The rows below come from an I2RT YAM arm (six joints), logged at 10 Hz.
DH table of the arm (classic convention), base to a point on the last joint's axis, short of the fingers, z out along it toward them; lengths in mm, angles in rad. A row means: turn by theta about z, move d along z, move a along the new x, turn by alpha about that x. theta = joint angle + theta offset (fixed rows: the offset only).
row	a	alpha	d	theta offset
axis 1	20	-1.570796	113.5	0
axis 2	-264	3.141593	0	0
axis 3	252.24	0	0	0.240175
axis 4	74	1.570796	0	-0.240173
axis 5	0	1.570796	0	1.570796
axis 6	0	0	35.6	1.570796
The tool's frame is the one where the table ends.
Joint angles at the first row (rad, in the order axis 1, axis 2, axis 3, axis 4, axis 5, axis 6):
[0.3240, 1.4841, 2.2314, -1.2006, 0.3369, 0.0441]
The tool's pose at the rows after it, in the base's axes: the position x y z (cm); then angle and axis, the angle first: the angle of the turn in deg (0 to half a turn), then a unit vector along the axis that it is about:
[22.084 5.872 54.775 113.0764 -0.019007 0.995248 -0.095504]
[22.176 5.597 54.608 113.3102 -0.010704 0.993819 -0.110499]
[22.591 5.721 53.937 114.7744 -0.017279 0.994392 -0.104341]
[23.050 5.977 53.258 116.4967 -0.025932 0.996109 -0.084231]
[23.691 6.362 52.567 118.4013 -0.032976 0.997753 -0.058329]
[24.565 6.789 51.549 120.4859 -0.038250 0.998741 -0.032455]
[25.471 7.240 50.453 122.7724 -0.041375 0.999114 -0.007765]
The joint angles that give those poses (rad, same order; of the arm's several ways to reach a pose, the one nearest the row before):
[0.3222, 1.4926, 2.2742, -1.2082, 0.4111, 0.0171]
[0.3122, 1.4865, 2.2580, -1.2014, 0.4306, 0.0119]
[0.3093, 1.4833, 2.2257, -1.1986, 0.4125, 0.0152]
[0.3083, 1.4865, 2.2032, -1.2039, 0.3736, 0.0297]
[0.3091, 1.4989, 2.1900, -1.2114, 0.3279, 0.0519]
[0.3083, 1.5073, 2.1537, -1.2007, 0.2806, 0.0748]
[0.3083, 1.5181, 2.1180, -1.1902, 0.2355, 0.0994]

